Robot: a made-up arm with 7 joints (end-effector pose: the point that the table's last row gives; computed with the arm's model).
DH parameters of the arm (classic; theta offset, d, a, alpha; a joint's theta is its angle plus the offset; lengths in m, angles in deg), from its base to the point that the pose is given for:
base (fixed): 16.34 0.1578 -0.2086 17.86
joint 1: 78 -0.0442 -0.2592 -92.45
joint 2: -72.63 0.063 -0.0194 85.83
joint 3: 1.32 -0.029 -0.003 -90
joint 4: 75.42 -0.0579 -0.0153 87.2
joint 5: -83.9 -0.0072 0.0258 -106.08
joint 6: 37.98 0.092 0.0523 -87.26
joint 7: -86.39 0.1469 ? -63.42
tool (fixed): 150.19 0.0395 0 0
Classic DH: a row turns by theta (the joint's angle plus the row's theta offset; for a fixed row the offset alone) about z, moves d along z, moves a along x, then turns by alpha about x.
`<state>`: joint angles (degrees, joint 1 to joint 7).
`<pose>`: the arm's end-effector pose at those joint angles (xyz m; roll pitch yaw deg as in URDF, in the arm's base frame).
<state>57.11 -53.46 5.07 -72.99 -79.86 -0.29 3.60</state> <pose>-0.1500 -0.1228 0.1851 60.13 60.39 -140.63</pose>
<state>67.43 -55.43 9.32 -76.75 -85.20 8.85 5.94</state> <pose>-0.1041 -0.1481 0.2115 40.96 59.74 -137.41</pose>
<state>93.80 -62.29 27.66 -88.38 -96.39 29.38 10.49</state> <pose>0.0487 -0.1361 0.2380 -14.27 58.65 -139.82</pose>
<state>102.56 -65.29 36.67 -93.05 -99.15 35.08 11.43</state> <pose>0.0943 -0.1079 0.2320 -35.26 56.59 -144.94</pose>
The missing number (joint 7, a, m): -0.0841
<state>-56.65 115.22 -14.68 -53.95 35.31 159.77 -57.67</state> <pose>-0.3796 -0.0265 0.1404 103.01 -48.08 172.97</pose>
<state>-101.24 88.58 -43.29 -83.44 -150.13 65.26 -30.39</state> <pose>-0.6047 -0.1342 0.0674 158.66 43.83 13.62</pose>
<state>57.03 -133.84 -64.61 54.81 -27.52 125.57 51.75</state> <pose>0.0800 -0.2021 0.2059 125.69 21.63 94.31</pose>
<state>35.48 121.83 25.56 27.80 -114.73 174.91 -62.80</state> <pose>-0.1269 -0.0584 -0.0855 -112.99 52.02 -23.47</pose>
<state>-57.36 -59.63 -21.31 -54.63 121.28 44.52 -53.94</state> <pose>-0.2052 -0.0195 0.0459 -85.15 -49.45 -32.97</pose>
